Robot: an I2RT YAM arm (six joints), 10 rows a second.
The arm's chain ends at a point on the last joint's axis. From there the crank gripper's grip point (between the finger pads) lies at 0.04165 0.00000 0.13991 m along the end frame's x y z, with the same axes.
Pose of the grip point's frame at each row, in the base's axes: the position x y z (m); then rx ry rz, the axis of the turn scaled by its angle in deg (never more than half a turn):
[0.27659, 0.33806, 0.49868, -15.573, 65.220, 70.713]
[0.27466, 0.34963, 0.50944, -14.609, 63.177, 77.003]
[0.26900, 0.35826, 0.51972, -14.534, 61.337, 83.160]
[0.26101, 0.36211, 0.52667, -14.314, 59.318, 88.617]
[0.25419, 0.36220, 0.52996, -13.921, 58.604, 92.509]
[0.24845, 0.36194, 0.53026, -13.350, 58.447, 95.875]
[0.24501, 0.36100, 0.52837, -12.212, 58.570, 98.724]
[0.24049, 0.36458, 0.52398, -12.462, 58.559, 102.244]
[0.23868, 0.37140, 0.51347, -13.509, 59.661, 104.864]
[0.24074, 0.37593, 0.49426, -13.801, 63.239, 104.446]
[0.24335, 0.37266, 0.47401, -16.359, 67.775, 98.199]
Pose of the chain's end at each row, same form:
[0.20627, 0.21420, 0.46670, -15.573, 65.220, 70.713]
[0.21345, 0.22327, 0.46949, -14.609, 63.177, 77.003]
[0.21802, 0.22970, 0.47300, -14.534, 61.337, 83.160]
[0.21908, 0.23291, 0.47320, -14.314, 59.318, 88.617]
[0.21812, 0.23278, 0.47288, -13.921, 58.604, 92.509]
[0.21693, 0.23244, 0.47070, -13.350, 58.447, 95.875]
[0.21622, 0.23188, 0.46665, -12.212, 58.570, 98.724]
[0.21765, 0.23512, 0.46051, -12.462, 58.559, 102.244]
[0.22137, 0.24053, 0.45115, -13.509, 59.661, 104.864]
[0.22267, 0.24228, 0.43838, -13.801, 63.239, 104.446]
[0.21875, 0.23507, 0.43190, -16.359, 67.775, 98.199]

